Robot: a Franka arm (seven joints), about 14 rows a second.
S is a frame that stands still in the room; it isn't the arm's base.
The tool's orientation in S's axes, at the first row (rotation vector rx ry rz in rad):
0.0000 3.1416 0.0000
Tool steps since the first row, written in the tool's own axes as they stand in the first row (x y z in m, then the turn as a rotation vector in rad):
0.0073 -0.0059 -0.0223 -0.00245 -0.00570 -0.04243
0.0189 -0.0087 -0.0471 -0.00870 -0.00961 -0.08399
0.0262 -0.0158 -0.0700 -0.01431 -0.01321 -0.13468
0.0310 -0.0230 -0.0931 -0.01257 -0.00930 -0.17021
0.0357 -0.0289 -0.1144 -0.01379 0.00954 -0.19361
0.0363 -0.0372 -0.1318 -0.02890 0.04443 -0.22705
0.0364 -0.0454 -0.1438 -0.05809 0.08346 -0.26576
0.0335 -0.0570 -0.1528 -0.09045 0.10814 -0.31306
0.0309 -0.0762 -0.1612 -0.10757 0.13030 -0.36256
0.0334 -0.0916 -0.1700 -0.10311 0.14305 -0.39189
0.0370 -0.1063 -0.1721 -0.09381 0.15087 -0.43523
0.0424 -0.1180 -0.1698 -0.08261 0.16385 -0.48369
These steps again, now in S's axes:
-0.0073 -0.0059 0.0223 0.00245 -0.00570 0.04243
-0.0189 -0.0087 0.0471 0.00870 -0.00961 0.08399
-0.0262 -0.0158 0.0700 0.01431 -0.01321 0.13468
-0.0310 -0.0230 0.0931 0.01257 -0.00930 0.17021
-0.0357 -0.0289 0.1144 0.01379 0.00954 0.19361
-0.0363 -0.0372 0.1318 0.02890 0.04443 0.22705
-0.0364 -0.0454 0.1438 0.05809 0.08346 0.26576
-0.0335 -0.0570 0.1528 0.09045 0.10814 0.31306
-0.0309 -0.0762 0.1612 0.10757 0.13030 0.36256
-0.0334 -0.0916 0.1700 0.10311 0.14305 0.39189
-0.0370 -0.1063 0.1721 0.09381 0.15087 0.43523
-0.0424 -0.1180 0.1698 0.08261 0.16385 0.48369

